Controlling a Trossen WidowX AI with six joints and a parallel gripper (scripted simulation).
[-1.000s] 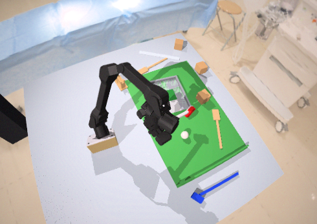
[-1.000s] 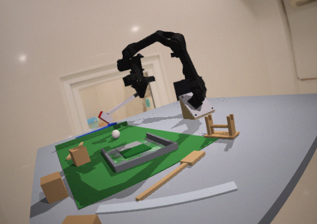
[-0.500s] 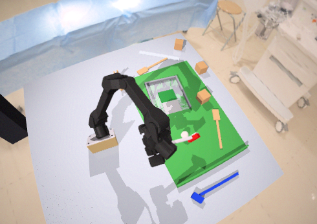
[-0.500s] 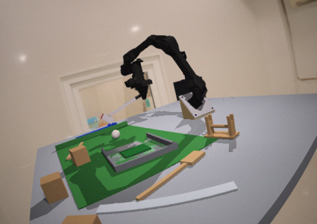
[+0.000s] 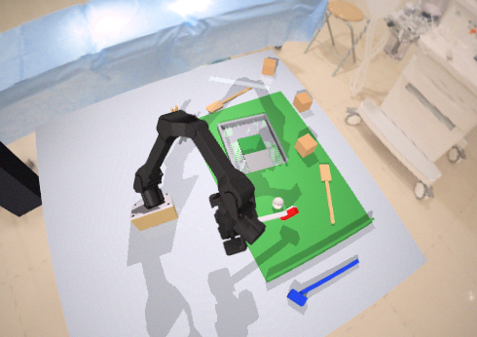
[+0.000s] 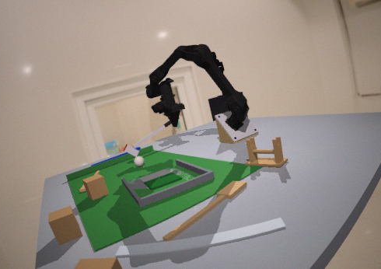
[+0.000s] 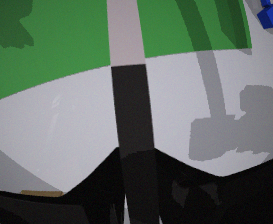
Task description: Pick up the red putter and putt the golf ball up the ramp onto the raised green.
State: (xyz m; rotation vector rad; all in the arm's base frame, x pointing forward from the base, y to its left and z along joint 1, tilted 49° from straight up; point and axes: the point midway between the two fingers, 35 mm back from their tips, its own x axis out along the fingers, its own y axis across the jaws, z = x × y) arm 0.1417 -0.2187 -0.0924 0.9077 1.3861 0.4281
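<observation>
The red putter lies 12 cm ahead of my gripper tip, 2 cm to the right of it and 1 cm below it. Also, from my gripper tip: blue putter 32 cm to the right, 20 cm ahead, 9 cm below; green mat 32 cm ahead, 13 cm to the left, 11 cm below; white golf ball 23 cm ahead, 8 cm below, 1 cm to the left.
</observation>
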